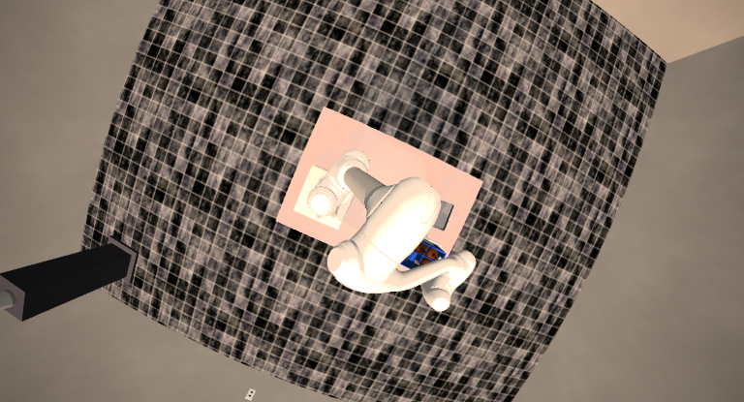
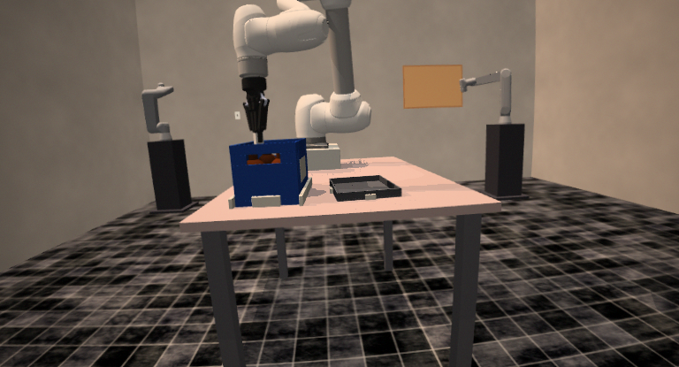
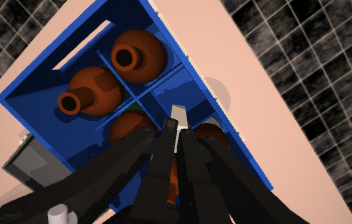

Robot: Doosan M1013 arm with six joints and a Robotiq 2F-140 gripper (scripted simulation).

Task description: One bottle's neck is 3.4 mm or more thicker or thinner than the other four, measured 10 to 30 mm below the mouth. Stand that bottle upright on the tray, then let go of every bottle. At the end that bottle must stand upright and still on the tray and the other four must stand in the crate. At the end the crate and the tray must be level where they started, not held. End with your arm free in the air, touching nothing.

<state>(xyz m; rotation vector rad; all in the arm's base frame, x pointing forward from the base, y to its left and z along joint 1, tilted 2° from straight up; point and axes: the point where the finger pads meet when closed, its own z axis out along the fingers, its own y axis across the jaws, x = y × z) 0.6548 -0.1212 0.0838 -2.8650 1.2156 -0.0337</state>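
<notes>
Right now my hand is 9 cm above the blue crate and 4 cm to the right of it. Round my hand: dark tray (32 cm to the left, 16 cm below, 1 cm behind); bottle (9 cm to the left, 9 cm below, 9 cm behind).
</notes>
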